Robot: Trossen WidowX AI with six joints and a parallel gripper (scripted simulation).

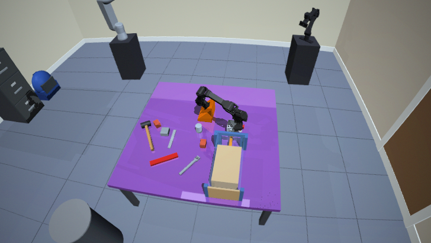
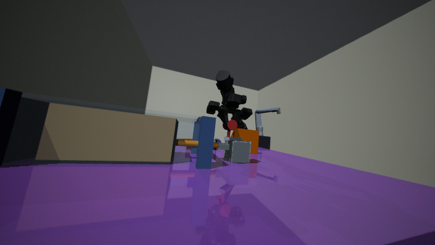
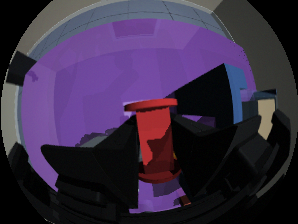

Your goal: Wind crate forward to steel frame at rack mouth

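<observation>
Now: gripper tip 2 cm to the left of the red knob. From my gripper tip the other things lie so: grey bar 59 cm to the right, 13 cm below, 4 cm ahead; then grey winch 10 cm below, 10 cm behind, 9 cm to the right; then winch handle 4 cm to the right, 3 cm below, 3 cm behind.
</observation>
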